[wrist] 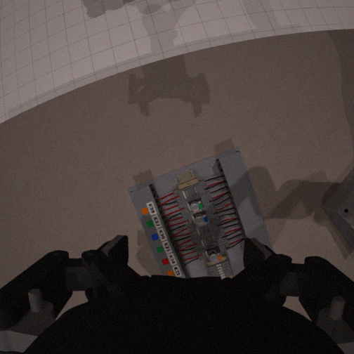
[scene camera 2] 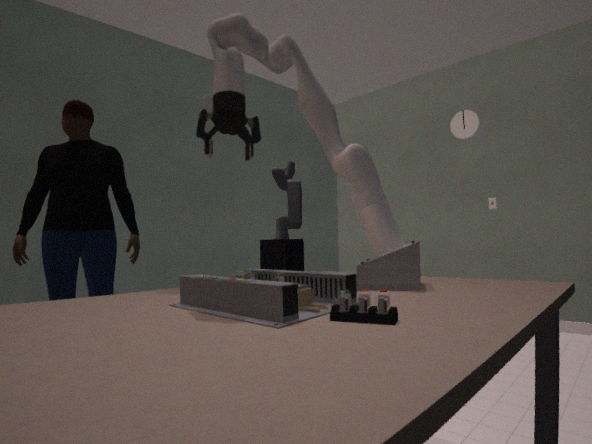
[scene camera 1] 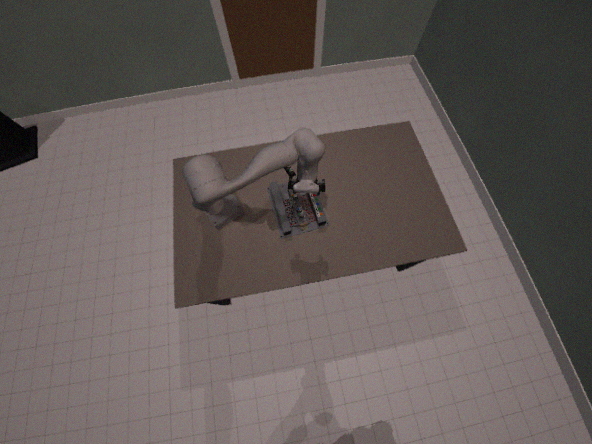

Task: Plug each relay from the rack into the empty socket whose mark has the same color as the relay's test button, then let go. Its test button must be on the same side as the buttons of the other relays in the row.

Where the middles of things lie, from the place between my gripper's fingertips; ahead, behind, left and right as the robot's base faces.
Labels:
My gripper is now 320 mm above the panel [scene camera 2: 304,315] and 100 mm to the right of it. The rest, counted from my hand: black rack [scene camera 2: 371,318]: 340 mm to the left, 310 mm below, 40 mm ahead.

